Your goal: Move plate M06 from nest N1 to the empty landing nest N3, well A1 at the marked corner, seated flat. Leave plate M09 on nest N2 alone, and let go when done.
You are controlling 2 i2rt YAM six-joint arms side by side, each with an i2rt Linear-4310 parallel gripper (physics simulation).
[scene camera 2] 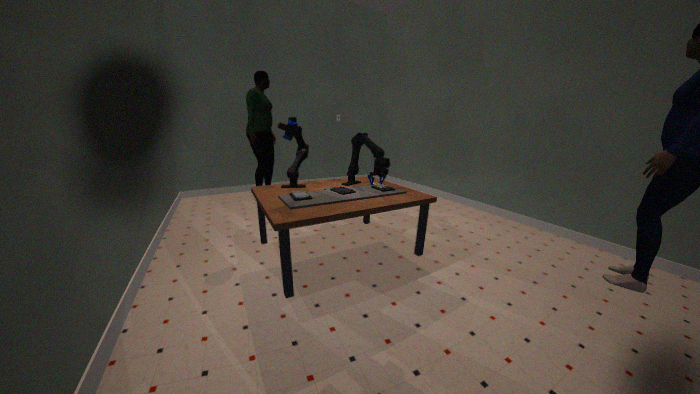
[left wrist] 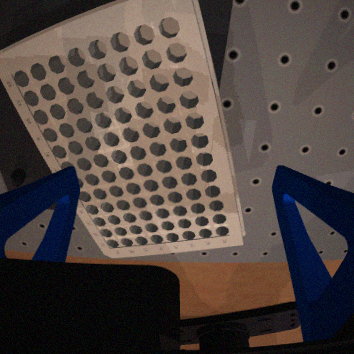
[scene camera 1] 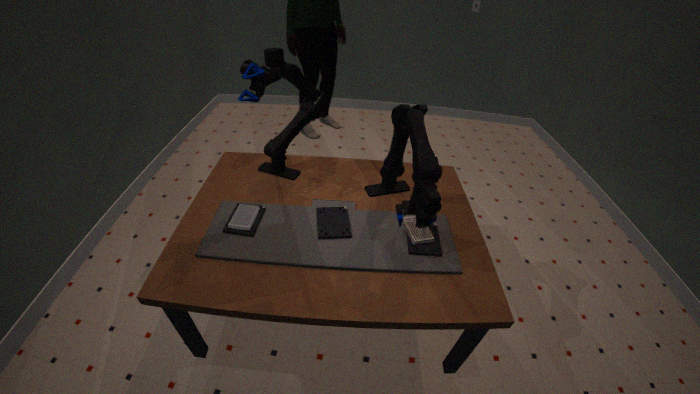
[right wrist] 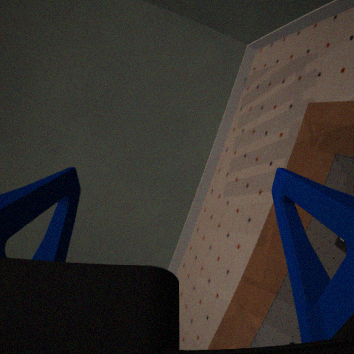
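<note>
The beige well plate (scene camera 1: 419,233) (left wrist: 145,125), apparently M06, lies askew on the dark nest (scene camera 1: 425,249) at the right of scene camera 1; whether it is tilted is hard to tell. My left gripper (scene camera 1: 417,220) (scene camera 2: 377,182) (left wrist: 175,176) is open, its fingers apart on both sides of the plate's near end, with a gap at the right finger. The empty landing nest (scene camera 1: 334,222) (scene camera 2: 343,190) is in the middle. The other plate (scene camera 1: 244,217) (scene camera 2: 300,195), apparently M09, sits on the left nest. My right gripper (scene camera 1: 250,84) (scene camera 2: 289,129) (right wrist: 175,178) is open, raised high. Labels and well A1 are unreadable.
The nests stand on a grey perforated board (scene camera 1: 300,250) on the wooden table (scene camera 1: 320,295) (scene camera 2: 350,212). A person in green (scene camera 1: 314,50) (scene camera 2: 259,120) stands behind the table. A person in blue (scene camera 2: 672,150) stands at the right of scene camera 2.
</note>
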